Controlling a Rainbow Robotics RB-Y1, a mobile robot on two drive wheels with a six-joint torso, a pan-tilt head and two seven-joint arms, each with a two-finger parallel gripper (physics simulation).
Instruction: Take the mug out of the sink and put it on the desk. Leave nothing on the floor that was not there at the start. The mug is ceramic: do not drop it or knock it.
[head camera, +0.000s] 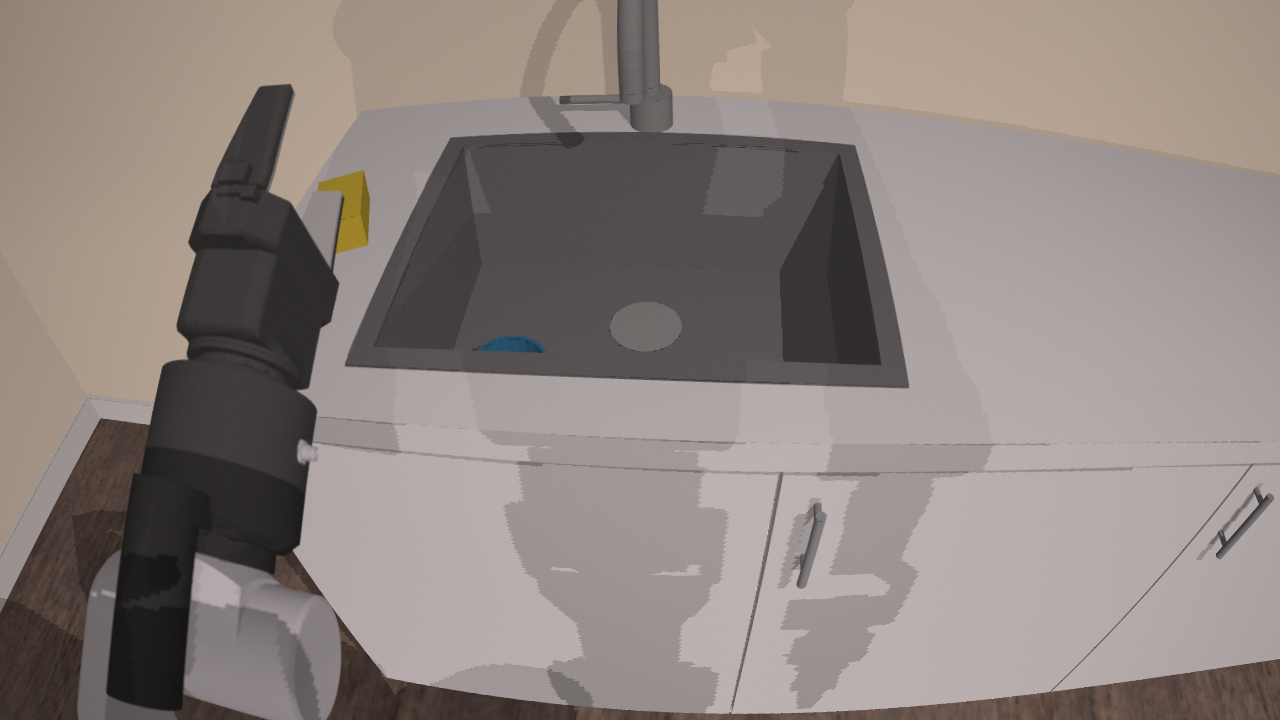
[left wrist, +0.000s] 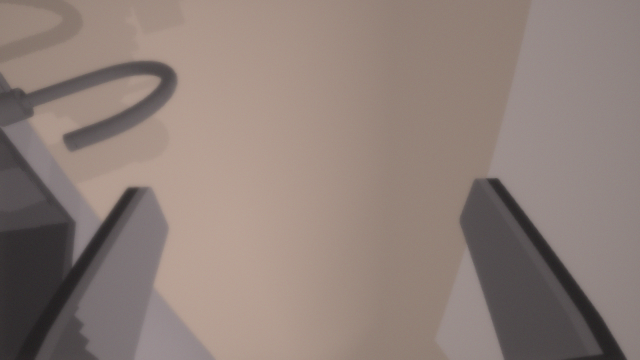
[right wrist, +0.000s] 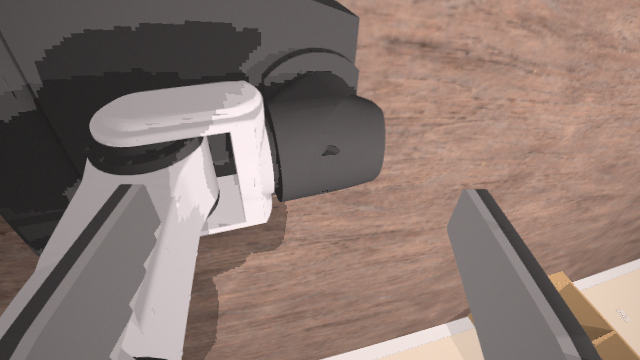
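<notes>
A blue mug shows as a strip of rim and inside at the near left of the grey sink; the sink's front edge hides the rest. My left gripper is open and empty, raised above the left end of the white counter, to the left of the sink and apart from the mug. My right gripper is open and empty, over the wooden floor. I cannot make out a separate desk.
A grey faucet stands behind the sink. A yellow block lies on the counter, partly behind my left gripper. Walls rise behind and at the left. Cabinet handles stick out in front. An orange-brown object is beyond a right finger.
</notes>
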